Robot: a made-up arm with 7 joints.
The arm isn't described. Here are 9 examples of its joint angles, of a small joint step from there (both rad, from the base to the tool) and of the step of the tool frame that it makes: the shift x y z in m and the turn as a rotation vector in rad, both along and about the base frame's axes.
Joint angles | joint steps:
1: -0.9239 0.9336 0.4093 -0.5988 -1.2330 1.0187 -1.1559 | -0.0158 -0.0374 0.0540 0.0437 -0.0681 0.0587 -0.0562
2: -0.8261 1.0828 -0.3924 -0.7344 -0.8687 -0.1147 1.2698 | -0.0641 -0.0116 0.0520 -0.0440 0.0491 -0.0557 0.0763
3: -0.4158 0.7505 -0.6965 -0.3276 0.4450 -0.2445 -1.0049 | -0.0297 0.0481 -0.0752 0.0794 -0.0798 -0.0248 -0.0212
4: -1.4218 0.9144 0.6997 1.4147 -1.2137 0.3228 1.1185 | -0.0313 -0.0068 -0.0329 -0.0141 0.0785 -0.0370 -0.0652
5: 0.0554 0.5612 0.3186 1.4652 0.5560 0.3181 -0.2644 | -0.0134 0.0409 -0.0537 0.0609 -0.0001 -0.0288 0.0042
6: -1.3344 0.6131 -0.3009 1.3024 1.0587 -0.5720 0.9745 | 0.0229 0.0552 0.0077 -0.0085 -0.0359 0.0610 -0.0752
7: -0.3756 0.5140 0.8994 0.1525 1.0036 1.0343 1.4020 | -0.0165 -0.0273 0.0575 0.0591 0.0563 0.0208 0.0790
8: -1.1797 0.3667 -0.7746 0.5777 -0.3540 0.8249 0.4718 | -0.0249 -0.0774 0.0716 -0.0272 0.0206 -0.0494 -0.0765
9: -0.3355 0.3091 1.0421 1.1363 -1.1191 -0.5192 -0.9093 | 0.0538 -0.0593 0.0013 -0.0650 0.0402 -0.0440 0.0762
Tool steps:
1: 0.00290 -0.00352 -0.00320 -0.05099 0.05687 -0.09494
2: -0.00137 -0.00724 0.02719 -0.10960 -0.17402 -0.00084
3: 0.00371 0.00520 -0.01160 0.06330 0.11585 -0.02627
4: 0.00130 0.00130 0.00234 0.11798 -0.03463 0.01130
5: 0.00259 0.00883 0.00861 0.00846 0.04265 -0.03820
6: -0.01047 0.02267 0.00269 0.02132 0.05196 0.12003
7: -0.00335 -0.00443 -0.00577 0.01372 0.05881 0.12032
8: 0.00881 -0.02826 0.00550 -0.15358 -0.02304 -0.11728
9: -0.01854 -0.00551 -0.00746 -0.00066 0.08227 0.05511
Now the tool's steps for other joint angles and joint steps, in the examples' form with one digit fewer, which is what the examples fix.
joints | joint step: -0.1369 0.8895 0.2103 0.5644 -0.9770 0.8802 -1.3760 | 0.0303 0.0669 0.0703 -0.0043 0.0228 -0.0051 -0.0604
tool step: -0.0018 0.0181 0.0170 0.0473 -0.0537 0.0074
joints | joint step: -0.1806 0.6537 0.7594 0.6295 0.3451 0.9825 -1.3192 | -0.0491 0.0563 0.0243 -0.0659 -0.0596 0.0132 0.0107
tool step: 0.0168 0.0077 0.0131 0.0604 -0.1396 -0.0097
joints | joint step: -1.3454 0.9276 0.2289 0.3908 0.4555 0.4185 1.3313 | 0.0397 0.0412 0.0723 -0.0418 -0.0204 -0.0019 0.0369
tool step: -0.0135 0.0106 0.0010 -0.0164 -0.0833 0.0559
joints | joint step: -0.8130 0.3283 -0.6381 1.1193 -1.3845 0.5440 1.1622 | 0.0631 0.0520 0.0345 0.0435 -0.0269 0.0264 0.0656
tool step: -0.0191 0.0185 -0.0052 0.0839 0.1206 0.1125
